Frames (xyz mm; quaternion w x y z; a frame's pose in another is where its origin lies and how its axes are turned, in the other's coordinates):
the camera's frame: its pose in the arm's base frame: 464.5 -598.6 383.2 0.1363 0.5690 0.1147 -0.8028
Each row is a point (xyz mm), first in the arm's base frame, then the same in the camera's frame.
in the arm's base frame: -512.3 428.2 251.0
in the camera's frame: 342.2 -1299.1 470.4
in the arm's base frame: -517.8 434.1 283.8
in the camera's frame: 312.4 -1307.5 483.9
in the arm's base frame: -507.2 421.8 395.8
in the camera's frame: 204.4 -1295.5 515.3
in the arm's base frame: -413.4 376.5 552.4
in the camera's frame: 30.8 -1224.8 499.0
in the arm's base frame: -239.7 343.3 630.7
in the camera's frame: -95.0 -1135.3 382.5
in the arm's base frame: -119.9 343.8 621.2
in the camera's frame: -123.8 -1093.7 273.5
